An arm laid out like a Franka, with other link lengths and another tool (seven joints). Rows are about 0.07 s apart.
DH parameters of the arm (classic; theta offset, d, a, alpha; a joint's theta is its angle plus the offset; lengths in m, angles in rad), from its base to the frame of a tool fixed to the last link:
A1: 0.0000 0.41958 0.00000 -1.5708
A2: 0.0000 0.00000 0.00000 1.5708
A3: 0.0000 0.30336 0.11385 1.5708
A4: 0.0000 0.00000 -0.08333 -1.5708
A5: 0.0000 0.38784 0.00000 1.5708
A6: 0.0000 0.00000 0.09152 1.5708
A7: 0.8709 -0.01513 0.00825 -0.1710
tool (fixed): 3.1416 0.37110 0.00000 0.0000
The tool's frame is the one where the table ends.
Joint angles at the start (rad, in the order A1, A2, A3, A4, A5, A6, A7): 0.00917 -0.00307 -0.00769 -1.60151 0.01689 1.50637 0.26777
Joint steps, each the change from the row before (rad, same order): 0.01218 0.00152 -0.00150 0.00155 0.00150 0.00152 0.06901; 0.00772 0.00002 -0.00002 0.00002 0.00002 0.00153 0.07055; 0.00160 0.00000 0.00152 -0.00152 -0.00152 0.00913 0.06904; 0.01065 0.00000 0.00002 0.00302 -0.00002 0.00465 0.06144; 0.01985 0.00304 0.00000 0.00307 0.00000 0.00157 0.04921; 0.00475 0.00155 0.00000 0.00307 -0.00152 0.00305 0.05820; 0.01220 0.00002 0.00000 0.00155 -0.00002 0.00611 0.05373; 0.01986 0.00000 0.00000 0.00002 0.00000 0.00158 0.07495; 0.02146 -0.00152 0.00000 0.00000 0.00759 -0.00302 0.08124; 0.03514 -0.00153 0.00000 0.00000 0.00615 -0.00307 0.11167
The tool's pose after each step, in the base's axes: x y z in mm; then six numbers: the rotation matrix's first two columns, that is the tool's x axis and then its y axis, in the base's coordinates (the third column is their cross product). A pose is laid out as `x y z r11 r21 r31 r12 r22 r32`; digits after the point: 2 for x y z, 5 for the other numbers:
507.19 -17.49 442.89 -0.36459 0.92986 0.04931 0.89782 0.36508 -0.24626
505.80 -9.58 443.14 -0.30572 0.95114 0.04327 0.91892 0.30666 -0.24808
506.88 -4.45 442.81 -0.24279 0.96947 0.03450 0.93864 0.24375 -0.24399
508.02 4.70 444.18 -0.19360 0.98067 0.02854 0.95138 0.19476 -0.23861
508.33 17.83 443.96 -0.16486 0.98600 0.02486 0.95688 0.16600 -0.23837
509.24 23.40 444.52 -0.11217 0.99351 0.01899 0.96527 0.11348 -0.23533
510.72 33.11 445.25 -0.07097 0.99736 0.01536 0.97076 0.07260 -0.22882
509.65 47.99 445.37 -0.01607 0.99981 0.01096 0.97344 0.01814 -0.22823
506.46 66.57 446.27 0.04369 0.99896 0.01339 0.97204 -0.03941 -0.23148
501.92 93.39 447.27 0.11980 0.99273 0.01187 0.96519 -0.11366 -0.23558

